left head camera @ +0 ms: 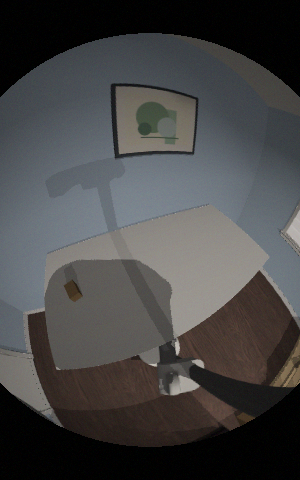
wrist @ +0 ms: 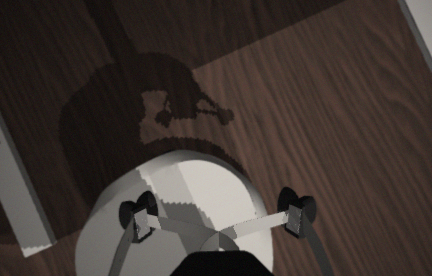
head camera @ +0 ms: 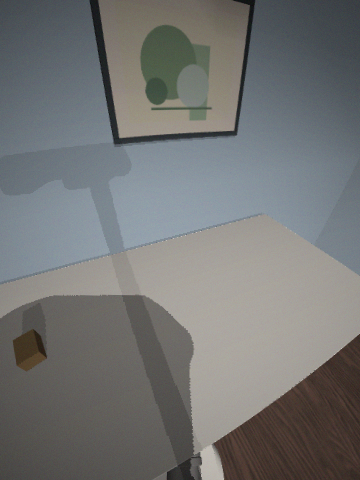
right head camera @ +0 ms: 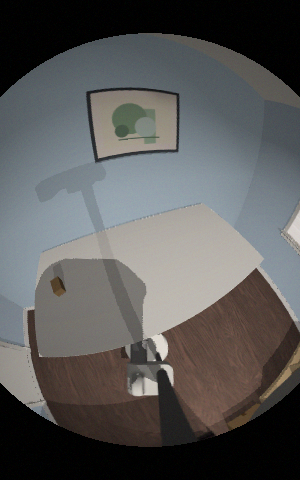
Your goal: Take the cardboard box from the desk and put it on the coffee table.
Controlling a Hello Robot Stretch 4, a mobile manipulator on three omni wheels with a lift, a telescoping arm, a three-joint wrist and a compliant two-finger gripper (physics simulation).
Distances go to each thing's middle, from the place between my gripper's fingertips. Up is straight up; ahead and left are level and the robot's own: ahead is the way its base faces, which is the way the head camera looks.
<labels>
I see my gripper 1170 mm below the framed picture [head camera: 166,77], 770 mm short of it and 60 mm to the right of it.
</labels>
